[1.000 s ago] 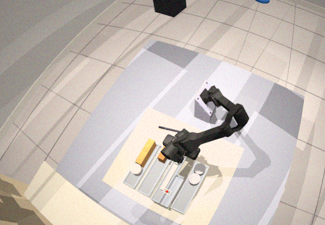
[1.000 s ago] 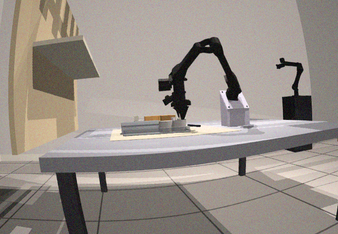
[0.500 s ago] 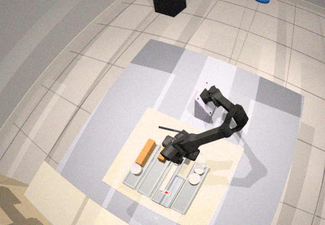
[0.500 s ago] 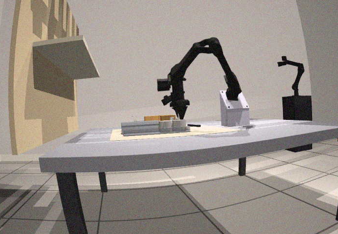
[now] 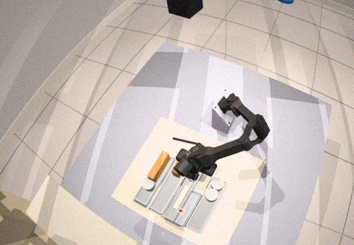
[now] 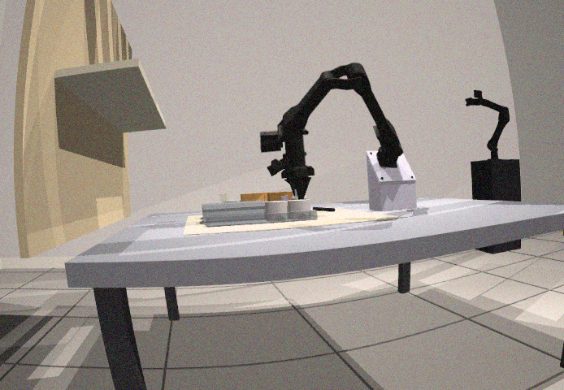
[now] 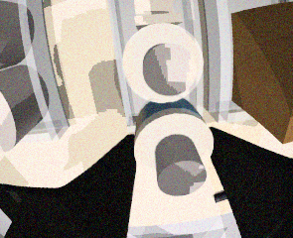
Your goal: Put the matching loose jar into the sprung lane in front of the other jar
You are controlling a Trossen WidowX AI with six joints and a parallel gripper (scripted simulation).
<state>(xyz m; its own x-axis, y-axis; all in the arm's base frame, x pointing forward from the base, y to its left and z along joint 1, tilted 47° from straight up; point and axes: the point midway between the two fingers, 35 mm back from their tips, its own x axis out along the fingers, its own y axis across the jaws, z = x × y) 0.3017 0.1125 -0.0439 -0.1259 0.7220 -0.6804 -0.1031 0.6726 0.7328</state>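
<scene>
Now: the lane block 170 mm ahead of my gripper tip, 50 mm to the left of it and 20 mm below it. The rest, counted from my gripper tip: dark rod: 100 mm behind, 140 mm to the right, 40 mm below; red dot: 220 mm ahead, 70 mm to the left, 30 mm above.
</scene>
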